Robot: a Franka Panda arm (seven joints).
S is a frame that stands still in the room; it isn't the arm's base.
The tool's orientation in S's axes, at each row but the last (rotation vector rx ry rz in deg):
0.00, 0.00, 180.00
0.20, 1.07, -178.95
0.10, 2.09, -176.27
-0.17, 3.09, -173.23
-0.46, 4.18, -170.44
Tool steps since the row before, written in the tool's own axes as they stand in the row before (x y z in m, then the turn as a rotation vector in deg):
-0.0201, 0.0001, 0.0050, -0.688, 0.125, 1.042
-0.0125, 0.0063, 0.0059, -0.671, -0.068, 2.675
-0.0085, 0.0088, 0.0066, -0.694, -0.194, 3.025
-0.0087, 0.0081, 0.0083, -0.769, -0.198, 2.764
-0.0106, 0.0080, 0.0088, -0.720, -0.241, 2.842
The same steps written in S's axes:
0.0201, -0.0001, 0.0050, 0.688, -0.125, 1.042
0.0126, -0.0061, 0.0059, 0.664, 0.048, 2.677
0.0091, -0.0084, 0.0064, 0.679, 0.167, 3.030
0.0096, -0.0073, 0.0080, 0.752, 0.189, 2.769
0.0119, -0.0066, 0.0084, 0.697, 0.219, 2.849

